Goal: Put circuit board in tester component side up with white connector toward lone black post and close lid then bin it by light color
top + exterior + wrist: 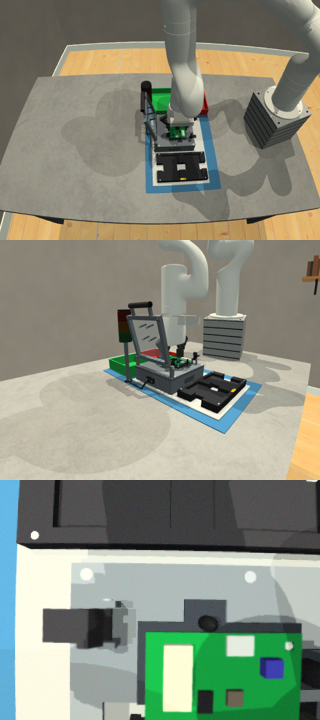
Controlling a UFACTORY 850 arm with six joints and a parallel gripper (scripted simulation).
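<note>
Right now my hand is right at the green circuit board. Also, from my hand: tester bed 1 cm ahead, 1 cm to the left, 1 cm below; tester lid 12 cm ahead, 10 cm above; black latch block 6 cm behind, 6 cm to the left, 1 cm above.
</note>
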